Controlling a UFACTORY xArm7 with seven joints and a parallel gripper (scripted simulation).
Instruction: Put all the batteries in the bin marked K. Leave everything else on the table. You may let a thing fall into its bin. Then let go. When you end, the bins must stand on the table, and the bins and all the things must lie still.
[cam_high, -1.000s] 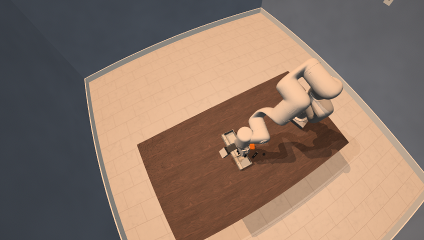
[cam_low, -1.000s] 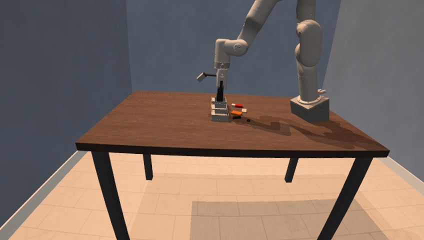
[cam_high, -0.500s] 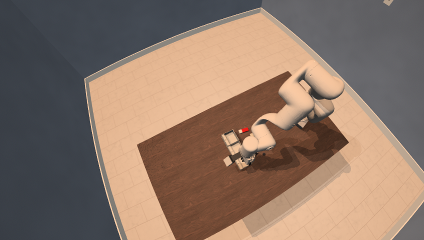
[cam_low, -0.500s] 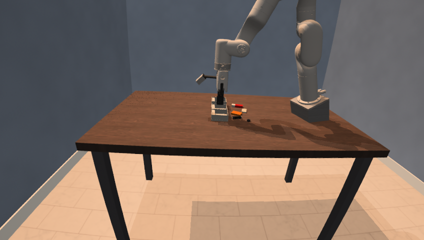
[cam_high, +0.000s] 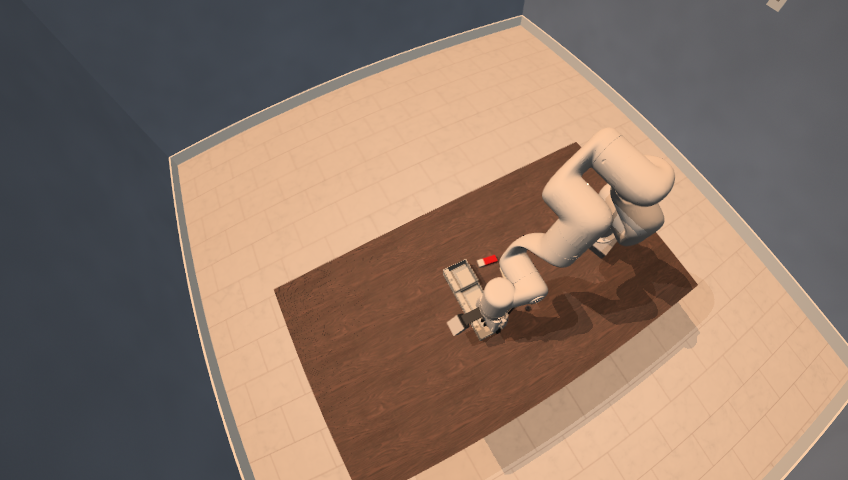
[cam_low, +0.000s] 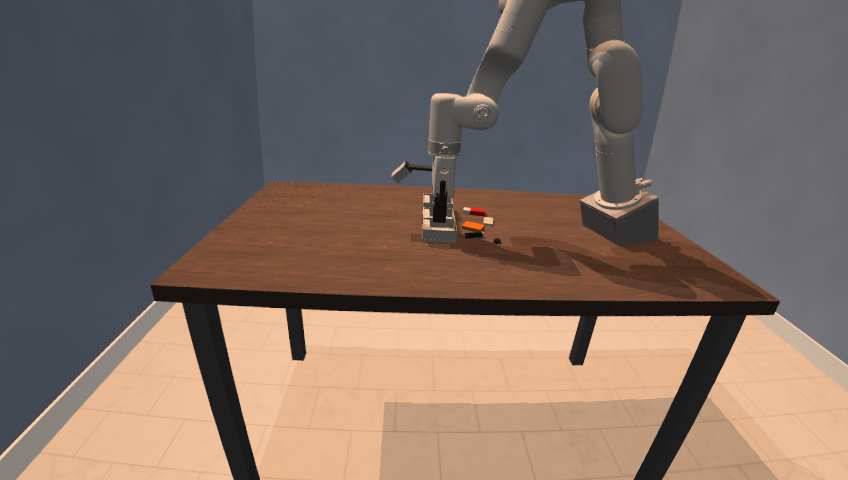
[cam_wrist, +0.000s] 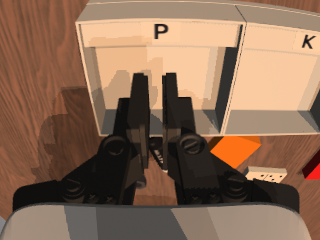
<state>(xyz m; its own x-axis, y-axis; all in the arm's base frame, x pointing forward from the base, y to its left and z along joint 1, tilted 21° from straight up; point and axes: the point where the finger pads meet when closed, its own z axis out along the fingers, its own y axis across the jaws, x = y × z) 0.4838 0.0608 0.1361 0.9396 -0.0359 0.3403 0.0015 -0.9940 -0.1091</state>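
Right now my hand is 90 mm past the black cylindrical battery and 50 mm above it. From my hand the other things lie so: black button cell 150 mm behind, 20 mm to the left, 60 mm below; orange block 100 mm behind, 60 mm to the right, 60 mm below; bin marked K 90 mm to the right, 40 mm below.
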